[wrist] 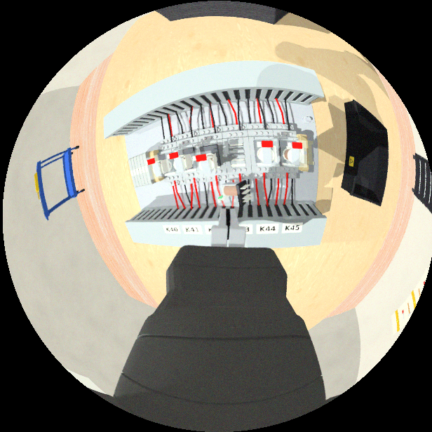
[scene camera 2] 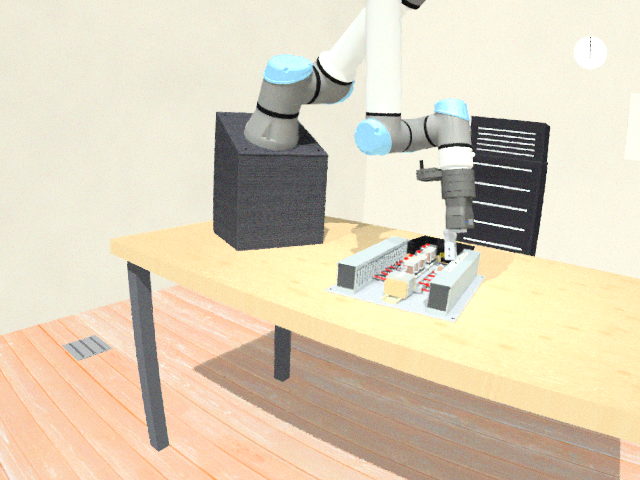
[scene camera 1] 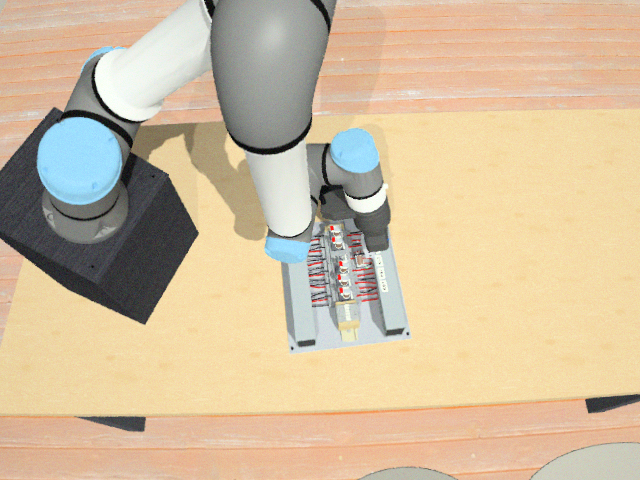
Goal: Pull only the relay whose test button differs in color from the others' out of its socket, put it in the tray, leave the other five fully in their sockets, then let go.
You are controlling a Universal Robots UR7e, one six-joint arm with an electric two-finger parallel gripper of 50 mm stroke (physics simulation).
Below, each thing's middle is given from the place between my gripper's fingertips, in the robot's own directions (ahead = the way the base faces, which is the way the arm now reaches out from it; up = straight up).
Scene:
I see my gripper 30 mm above the relay [wrist: 228, 192] and 20 mm past it. From my hand the other things lie so: panel [scene camera 1: 328, 337]: 60 mm below, 60 mm behind, 40 mm to the right.

